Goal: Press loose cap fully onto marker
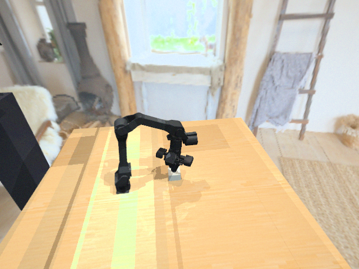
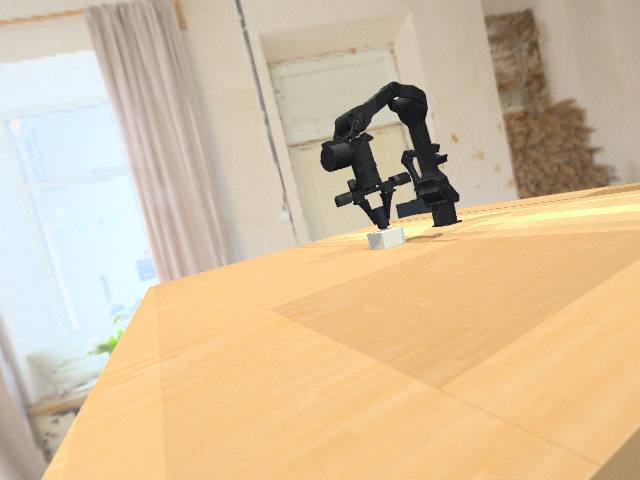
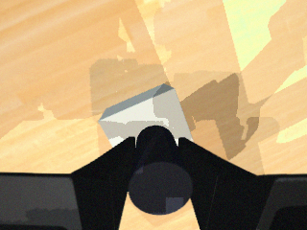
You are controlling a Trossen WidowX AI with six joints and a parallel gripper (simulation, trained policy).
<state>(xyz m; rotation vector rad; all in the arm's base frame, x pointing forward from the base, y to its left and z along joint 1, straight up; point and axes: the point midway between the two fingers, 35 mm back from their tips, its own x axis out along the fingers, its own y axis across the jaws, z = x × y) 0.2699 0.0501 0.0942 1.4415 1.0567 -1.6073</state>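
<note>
Right now the dark cap is 1 cm above my gripper tip. Round my gripper tip: white holder block 1 cm to the left, 4 cm below.
</note>
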